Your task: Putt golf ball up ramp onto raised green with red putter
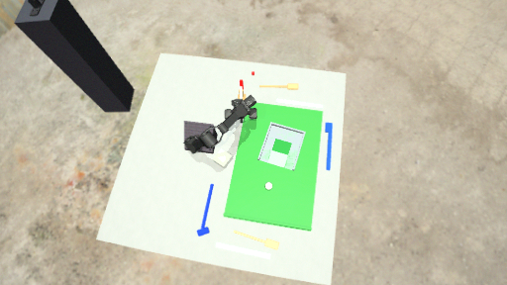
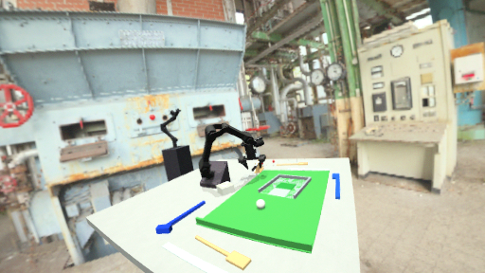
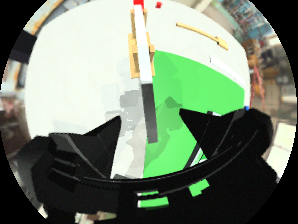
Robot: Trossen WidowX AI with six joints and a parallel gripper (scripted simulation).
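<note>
The white block lies 250 mm to the right of my gripper tip, 110 mm behind it and 40 mm below it. Round my gripper tip: white golf ball: 410 mm to the right, 160 mm ahead, 30 mm below; then green mat: 260 mm to the right, 210 mm ahead, 60 mm below; then red putter: 110 mm to the left, 10 mm behind.
</note>
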